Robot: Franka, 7 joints.
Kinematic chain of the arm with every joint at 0, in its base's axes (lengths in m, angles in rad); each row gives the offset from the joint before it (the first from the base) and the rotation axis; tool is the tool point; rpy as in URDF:
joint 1: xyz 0 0 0.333 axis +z
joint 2: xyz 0 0 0 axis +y
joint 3: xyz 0 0 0.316 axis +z
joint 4: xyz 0.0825 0 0 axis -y
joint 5: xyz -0.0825 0 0.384 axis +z
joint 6: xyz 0 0 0 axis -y
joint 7: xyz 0.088 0 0 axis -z
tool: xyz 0 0 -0.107 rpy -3.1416 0 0
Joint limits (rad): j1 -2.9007..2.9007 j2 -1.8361..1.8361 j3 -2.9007..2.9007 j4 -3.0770..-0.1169 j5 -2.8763..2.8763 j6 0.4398..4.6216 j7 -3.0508..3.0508
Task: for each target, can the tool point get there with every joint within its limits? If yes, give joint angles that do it. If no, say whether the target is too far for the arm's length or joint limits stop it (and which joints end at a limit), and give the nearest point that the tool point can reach.
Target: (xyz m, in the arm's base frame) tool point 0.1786 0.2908 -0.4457
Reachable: no: joint limits stop it (at a limit: joint 2) | nearest point 0.1743 0.2838 -0.3584 | short by 0.088 m
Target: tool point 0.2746 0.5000 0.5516
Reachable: yes | joints -1.0208 -0.4824 1.7273 -2.0390 -0.5302 4.0535 -0.2612
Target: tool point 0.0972 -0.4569 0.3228
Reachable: yes | joints 0.4801 -0.5409 -1.9850 -2.6142 -0.6182 3.8078 1.3624
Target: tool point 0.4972 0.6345 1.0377
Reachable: no: too far | nearest point 0.3984 0.5084 0.8976 | short by 0.213 m
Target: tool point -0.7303 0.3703 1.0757
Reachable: no: too far | nearest point -0.5667 0.2874 0.9094 | short by 0.248 m
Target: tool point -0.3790 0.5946 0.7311
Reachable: yes | joints -0.8342 -1.5029 0.0944 -0.7003 -1.9482 3.1760 -0.4499
